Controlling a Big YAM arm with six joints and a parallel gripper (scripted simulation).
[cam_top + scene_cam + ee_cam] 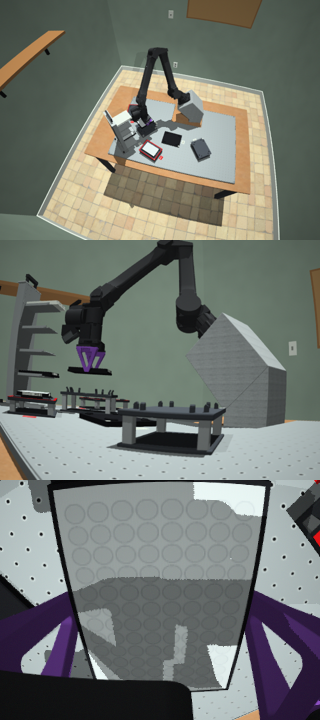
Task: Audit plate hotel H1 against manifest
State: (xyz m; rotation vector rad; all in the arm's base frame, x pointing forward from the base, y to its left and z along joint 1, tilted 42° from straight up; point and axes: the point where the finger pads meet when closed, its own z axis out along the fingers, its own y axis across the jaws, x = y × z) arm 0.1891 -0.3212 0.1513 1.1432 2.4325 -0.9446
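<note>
Right now my hand is 8 cm above the regrip nest. The rest, counted from my hand: H1 deck label: 16 cm ahead, 4 cm to the right, 13 cm below; RG deck label: 7 cm behind, 8 cm to the left, 13 cm below; QR2 deck label: 7 cm behind, 15 cm to the right, 13 cm below.
</note>
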